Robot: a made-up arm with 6 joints.
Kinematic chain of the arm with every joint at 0, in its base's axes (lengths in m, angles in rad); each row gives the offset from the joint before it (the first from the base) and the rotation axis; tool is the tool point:
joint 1: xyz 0 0 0.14 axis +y
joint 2: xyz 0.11 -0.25 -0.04 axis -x
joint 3: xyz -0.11 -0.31 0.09 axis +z
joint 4: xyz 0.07 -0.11 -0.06 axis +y
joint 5: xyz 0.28 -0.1 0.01 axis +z
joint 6: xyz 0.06 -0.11 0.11 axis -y
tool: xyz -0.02 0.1 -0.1
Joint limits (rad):
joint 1: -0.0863..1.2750
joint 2: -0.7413..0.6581
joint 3: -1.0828..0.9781
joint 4: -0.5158..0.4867
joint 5: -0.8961..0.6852
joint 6: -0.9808..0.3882
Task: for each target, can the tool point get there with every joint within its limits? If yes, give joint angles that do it. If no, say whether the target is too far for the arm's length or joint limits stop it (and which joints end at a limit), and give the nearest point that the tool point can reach.
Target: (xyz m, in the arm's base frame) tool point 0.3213 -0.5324 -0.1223
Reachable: yes | joints 0.6216 -0.4538 0.7263 -0.2805 -0.3766 -0.1564
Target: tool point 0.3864 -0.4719 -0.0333
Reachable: yes | joints 0.2920 0.2861 0.7780 0.4053 -0.0684 -0.0121
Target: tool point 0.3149 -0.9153 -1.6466
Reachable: no: too far | nearest point 0.1086 -0.7370 -0.4978 | short by 1.181 m
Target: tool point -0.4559 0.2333 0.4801
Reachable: no: joint limits stop it (at a limit: joint 1, joint 2, joint 3, joint 4, joint 5, joint 6) | nearest point 0.2719 -0.2790 0.4303 | short by 0.891 m
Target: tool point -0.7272 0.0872 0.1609
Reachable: no: joint limits stop it (at a limit: joint 1, joint 2, joint 3, joint 4, joint 5) | nearest point -0.5855 -0.7243 0.0201 | short by 0.836 m
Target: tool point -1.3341 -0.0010 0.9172
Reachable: no: too far | nearest point -0.6248 -0.7423 0.0282 | short by 1.358 m
